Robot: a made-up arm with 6 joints. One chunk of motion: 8 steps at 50 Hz.
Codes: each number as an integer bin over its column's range. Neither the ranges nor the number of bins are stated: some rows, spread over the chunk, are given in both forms.
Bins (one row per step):
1: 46 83 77 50 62 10
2: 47 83 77 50 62 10
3: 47 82 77 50 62 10
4: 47 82 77 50 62 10
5: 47 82 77 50 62 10
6: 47 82 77 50 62 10
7: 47 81 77 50 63 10
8: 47 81 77 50 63 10
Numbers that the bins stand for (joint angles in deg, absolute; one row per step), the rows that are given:
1: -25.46 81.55 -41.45 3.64 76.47 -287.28
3: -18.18 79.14 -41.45 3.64 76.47 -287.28
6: -18.18 79.14 -41.45 3.64 76.47 -287.28
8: -18.18 76.74 -41.45 3.64 79.27 -287.28
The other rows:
2: -18.18 81.55 -41.45 3.64 76.47 -287.28
4: -18.18 79.14 -41.45 3.64 76.47 -287.28
5: -18.18 79.14 -41.45 3.64 76.47 -287.28
7: -18.18 76.74 -41.45 3.64 79.27 -287.28

